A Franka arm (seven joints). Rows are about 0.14 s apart.
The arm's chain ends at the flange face. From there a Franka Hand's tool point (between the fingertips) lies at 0.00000 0.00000 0.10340 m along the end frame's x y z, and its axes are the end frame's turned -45 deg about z.
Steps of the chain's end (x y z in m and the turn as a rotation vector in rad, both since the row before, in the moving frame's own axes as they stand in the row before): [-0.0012 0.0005 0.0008 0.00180 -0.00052 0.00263]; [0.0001 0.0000 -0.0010 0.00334 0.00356 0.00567]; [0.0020 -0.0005 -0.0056 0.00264 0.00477 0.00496]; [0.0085 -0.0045 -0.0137 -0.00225 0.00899 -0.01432]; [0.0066 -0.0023 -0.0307 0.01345 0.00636 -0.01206]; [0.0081 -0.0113 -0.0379 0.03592 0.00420 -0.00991]
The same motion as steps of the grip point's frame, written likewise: [-0.0011 -0.0007 0.0008 0.00164 0.00091 0.00263]; [0.0006 0.0001 -0.0010 -0.00016 0.00488 0.00567]; [0.0023 0.0012 -0.0056 -0.00151 0.00524 0.00496]; [0.0097 0.0036 -0.0137 -0.00795 0.00477 -0.01432]; [0.0077 0.0025 -0.0307 0.00501 0.01401 -0.01206]; [0.0166 -0.0046 -0.0380 0.02243 0.02837 -0.00991]
